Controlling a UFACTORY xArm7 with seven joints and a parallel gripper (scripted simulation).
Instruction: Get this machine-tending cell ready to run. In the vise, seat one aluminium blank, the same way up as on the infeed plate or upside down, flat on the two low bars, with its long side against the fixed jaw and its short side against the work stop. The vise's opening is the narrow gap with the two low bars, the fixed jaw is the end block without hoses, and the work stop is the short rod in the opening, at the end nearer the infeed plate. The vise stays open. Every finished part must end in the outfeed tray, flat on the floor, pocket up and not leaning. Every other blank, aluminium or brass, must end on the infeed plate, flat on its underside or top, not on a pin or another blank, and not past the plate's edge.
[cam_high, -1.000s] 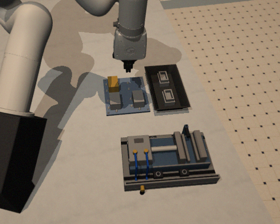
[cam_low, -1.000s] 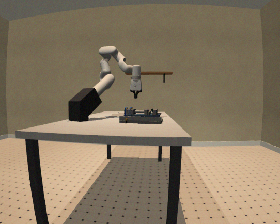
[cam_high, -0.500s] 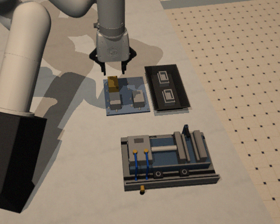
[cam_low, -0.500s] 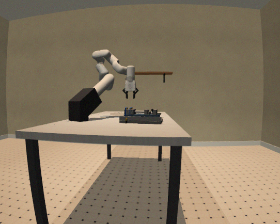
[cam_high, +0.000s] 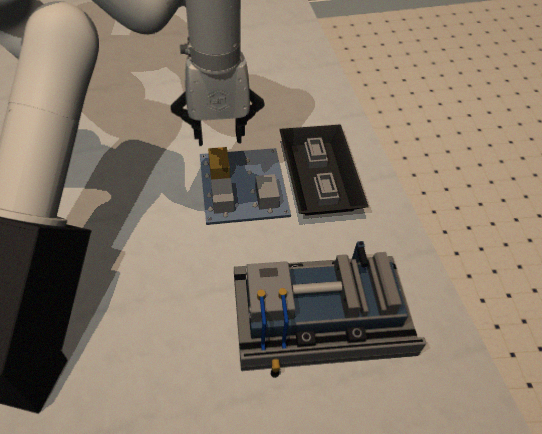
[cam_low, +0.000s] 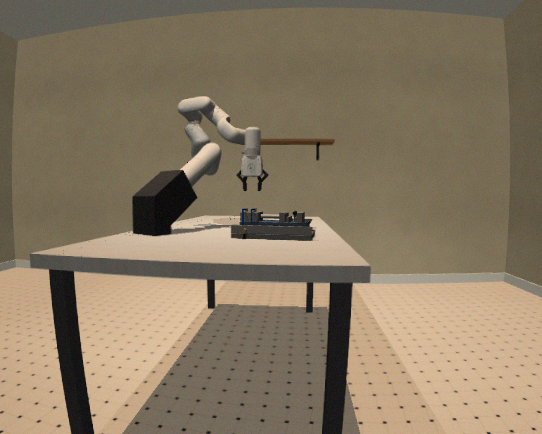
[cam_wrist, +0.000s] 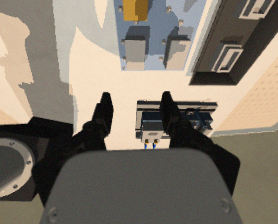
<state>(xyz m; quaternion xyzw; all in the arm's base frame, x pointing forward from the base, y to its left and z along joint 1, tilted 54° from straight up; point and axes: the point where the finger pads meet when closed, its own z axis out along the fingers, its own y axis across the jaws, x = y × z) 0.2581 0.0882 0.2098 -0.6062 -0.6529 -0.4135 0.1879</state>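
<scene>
Now: the brass blank 170 mm below my hand, 90 mm to the left of it and 20 mm behind it. Round my hand: hosed end block (240 mm to the right, 120 mm below, 110 mm ahead).
</scene>
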